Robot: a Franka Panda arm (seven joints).
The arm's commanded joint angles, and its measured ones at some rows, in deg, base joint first. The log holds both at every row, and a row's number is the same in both.
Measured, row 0:
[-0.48 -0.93 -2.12 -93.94 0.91 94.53 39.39]
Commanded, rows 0 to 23:
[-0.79 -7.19 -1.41 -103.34 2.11 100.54 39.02]
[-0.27 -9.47 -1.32 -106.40 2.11 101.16 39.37]
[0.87 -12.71 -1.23 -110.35 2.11 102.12 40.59]
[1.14 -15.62 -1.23 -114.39 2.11 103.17 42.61]
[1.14 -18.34 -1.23 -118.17 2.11 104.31 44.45]
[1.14 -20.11 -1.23 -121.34 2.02 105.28 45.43]
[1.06 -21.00 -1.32 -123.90 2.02 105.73 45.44]
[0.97 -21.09 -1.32 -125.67 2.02 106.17 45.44]
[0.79 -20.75 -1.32 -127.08 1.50 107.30 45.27]
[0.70 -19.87 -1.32 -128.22 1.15 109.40 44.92]
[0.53 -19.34 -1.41 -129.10 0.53 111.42 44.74]
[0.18 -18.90 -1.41 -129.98 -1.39 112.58 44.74]
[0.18 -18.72 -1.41 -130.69 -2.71 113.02 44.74]
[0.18 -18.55 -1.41 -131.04 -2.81 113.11 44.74]
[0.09 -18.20 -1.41 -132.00 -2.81 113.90 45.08]
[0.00 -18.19 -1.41 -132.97 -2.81 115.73 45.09]
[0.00 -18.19 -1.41 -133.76 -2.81 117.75 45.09]
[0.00 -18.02 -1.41 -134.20 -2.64 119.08 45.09]
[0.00 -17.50 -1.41 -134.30 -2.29 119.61 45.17]
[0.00 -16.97 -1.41 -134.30 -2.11 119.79 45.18]
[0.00 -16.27 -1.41 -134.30 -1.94 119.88 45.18]
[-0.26 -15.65 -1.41 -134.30 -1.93 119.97 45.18]
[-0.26 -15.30 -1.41 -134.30 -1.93 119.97 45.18]
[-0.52 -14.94 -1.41 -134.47 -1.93 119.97 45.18]
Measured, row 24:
[0.31 -16.17 -1.86 -134.07 -1.95 118.61 44.56]
